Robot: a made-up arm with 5 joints.
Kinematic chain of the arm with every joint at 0, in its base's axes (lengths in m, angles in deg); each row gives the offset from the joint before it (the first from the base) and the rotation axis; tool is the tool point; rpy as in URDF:
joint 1: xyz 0.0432 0 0.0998 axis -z
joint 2: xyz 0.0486 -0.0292 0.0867 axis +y
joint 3: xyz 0.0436 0 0.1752 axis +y
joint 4: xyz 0.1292 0 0.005 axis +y
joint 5: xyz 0.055 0.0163 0 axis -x
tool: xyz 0 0 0 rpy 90 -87.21 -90
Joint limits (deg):
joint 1: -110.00..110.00
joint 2: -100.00..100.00
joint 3: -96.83..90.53
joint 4: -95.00..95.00
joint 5: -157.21..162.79
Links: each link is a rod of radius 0.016 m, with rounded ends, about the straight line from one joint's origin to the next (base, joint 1, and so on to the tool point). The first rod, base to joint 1, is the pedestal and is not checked.
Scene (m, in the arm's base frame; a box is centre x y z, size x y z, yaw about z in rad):
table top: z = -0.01
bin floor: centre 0.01 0.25 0 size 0.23 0.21 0.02 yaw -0.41
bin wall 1: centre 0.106 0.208 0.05 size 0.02 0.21 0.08 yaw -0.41
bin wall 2: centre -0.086 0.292 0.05 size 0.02 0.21 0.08 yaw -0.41
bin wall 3: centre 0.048 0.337 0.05 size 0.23 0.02 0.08 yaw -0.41
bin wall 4: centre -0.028 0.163 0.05 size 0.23 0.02 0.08 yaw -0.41
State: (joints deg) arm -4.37 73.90 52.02 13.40 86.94
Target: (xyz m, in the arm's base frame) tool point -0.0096 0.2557 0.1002
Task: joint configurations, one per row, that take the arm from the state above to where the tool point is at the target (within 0.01 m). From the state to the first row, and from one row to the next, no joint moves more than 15 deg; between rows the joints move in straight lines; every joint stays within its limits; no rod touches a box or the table.
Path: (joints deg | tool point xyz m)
1: -17.45 64.27 45.49 6.84 84.56 | 0.2014 0.0362 0.0508
2: -30.53 54.65 38.96 0.29 82.17 | 0.2305 0.0955 0.0682
3: -43.60 45.02 32.43 -6.27 79.79 | 0.2361 0.1659 0.1024
4: -56.68 35.39 25.89 -12.83 77.40 | 0.2125 0.2340 0.1520
5: -69.76 25.76 19.36 -19.38 75.02 | 0.1619 0.2848 0.2134
6: -82.84 16.14 12.83 -25.94 72.63 | 0.0946 0.3055 0.2816
7: -90.06 26.24 17.19 -15.35 77.40 | 0.0558 0.3110 0.2133
8: -97.28 36.34 21.56 -4.75 82.17 | 0.0188 0.2927 0.1510
9: -104.50 46.44 25.92 5.84 86.94 | -0.0096 0.2557 0.1002

